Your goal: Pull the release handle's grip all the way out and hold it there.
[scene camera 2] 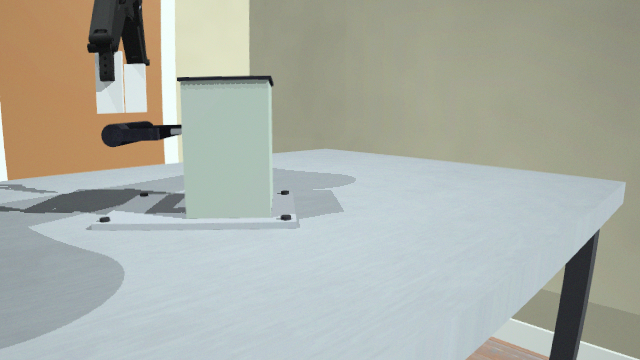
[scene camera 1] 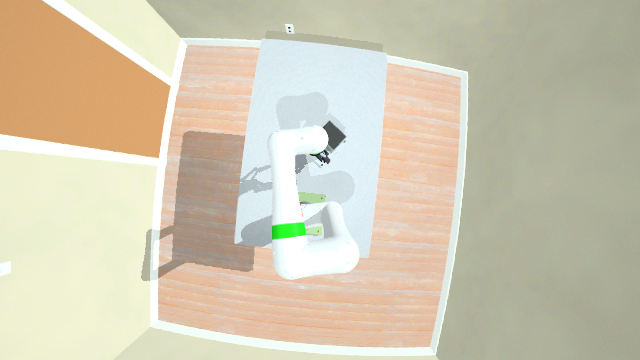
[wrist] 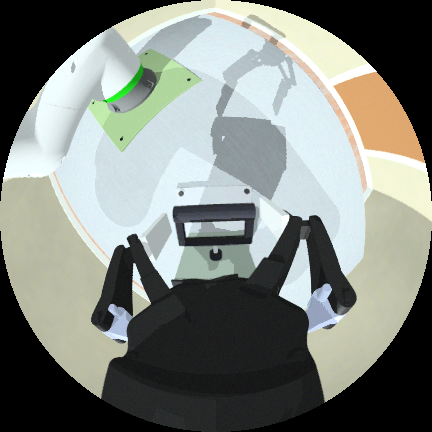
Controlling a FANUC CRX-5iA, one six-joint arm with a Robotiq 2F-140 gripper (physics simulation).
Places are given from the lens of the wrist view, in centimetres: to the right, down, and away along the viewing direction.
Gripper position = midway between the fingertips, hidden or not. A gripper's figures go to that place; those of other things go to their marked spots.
gripper (wrist: 213, 214): 0, 0, 19
release handle (wrist: 206, 255): -2, 7, 25
base plate (wrist: 212, 194): -1, -5, 31
The marked spots on the release handle and the base plate are 13 cm apart.
